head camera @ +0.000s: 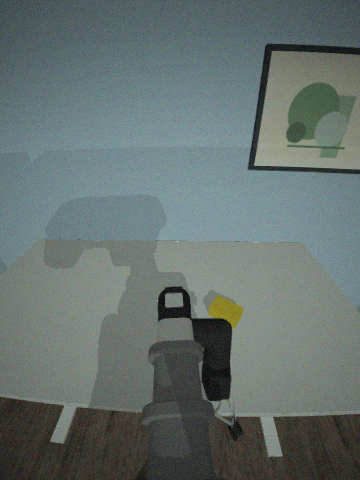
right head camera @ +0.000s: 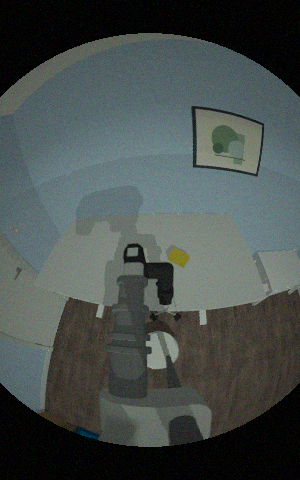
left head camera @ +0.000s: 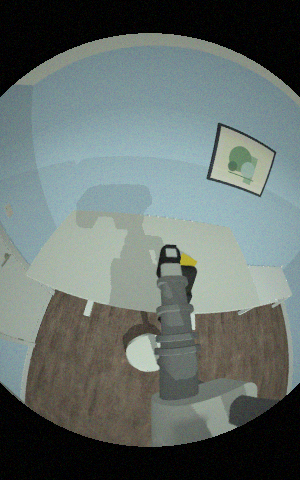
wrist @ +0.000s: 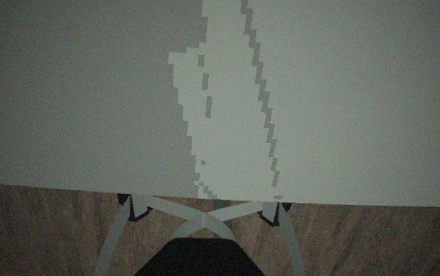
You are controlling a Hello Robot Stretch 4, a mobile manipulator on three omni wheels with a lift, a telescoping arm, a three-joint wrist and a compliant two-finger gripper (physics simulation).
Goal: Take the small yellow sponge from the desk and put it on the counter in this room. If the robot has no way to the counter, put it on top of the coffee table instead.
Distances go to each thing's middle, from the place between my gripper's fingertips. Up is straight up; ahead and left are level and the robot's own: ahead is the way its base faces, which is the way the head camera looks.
Labels:
The framed picture (head camera: 300,120) is 76 cm ahead of my hand, 67 cm above it and 55 cm to the right of it.

